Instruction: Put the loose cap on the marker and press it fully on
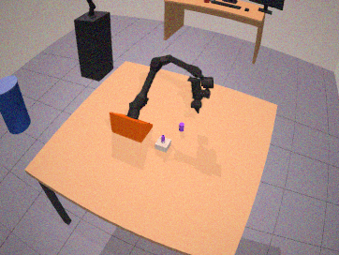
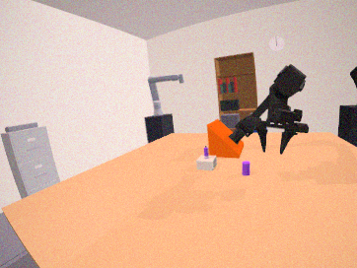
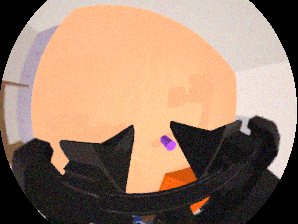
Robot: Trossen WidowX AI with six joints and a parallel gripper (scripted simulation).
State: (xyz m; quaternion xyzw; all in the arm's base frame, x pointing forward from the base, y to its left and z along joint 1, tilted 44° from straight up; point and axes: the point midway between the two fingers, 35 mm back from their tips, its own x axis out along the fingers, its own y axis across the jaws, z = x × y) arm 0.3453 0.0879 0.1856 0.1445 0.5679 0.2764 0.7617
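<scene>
My gripper tip is 70 mm past the purple cap, 90 mm to the left of it and 80 mm above it. Also, from my gripper tip: holder block: 110 mm behind, 260 mm to the right, 90 mm below.
</scene>
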